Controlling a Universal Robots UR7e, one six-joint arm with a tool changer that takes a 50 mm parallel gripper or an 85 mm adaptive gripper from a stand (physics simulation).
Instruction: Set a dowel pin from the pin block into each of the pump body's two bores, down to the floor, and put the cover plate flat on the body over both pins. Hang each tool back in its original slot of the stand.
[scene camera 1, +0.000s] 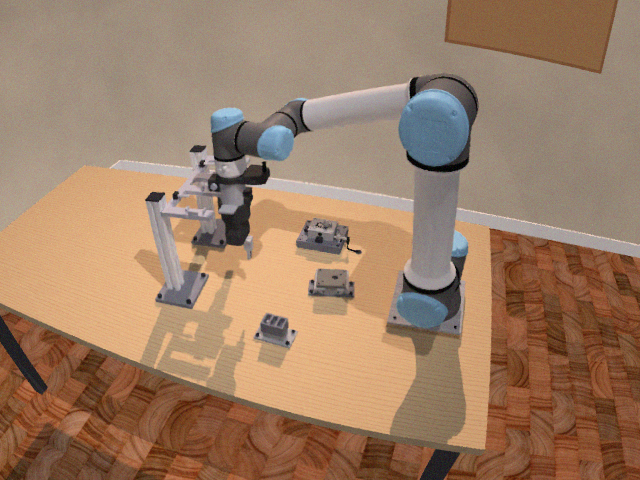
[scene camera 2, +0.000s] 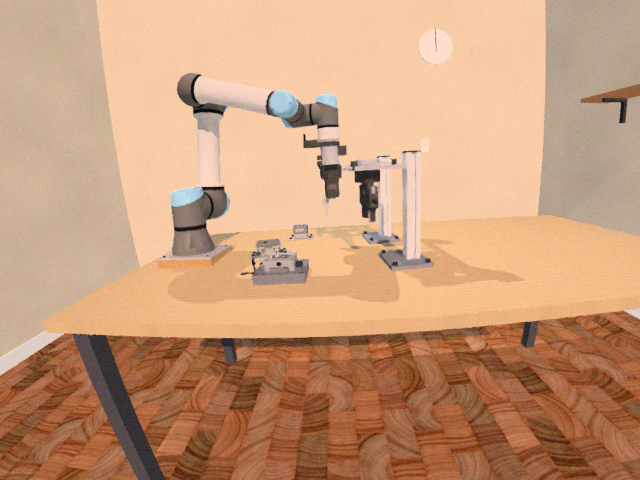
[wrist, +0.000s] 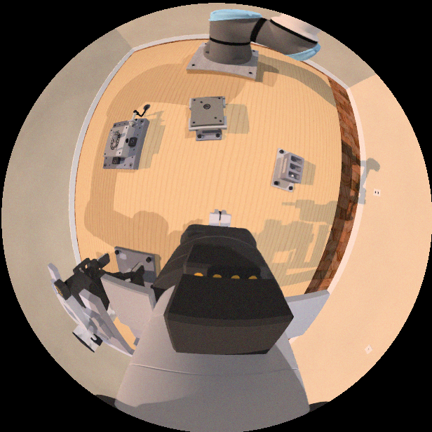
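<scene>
My gripper hangs high over the table beside the tool stand; its slim pale fingers are together, with no pin visible between them. The pin block has three openings, a bright spot showing in one; how many pins it holds is unclear. The pump body sits in its dark fixture; its bores are too small to read. The cover plate lies flat on its own holder, apart from the body.
The other gripper hangs in the stand, close beside my tool. The stand's arms and posts are close to my wrist. A black handle sticks out from the body's fixture. The robot's base plate is beyond the cover-plate holder.
</scene>
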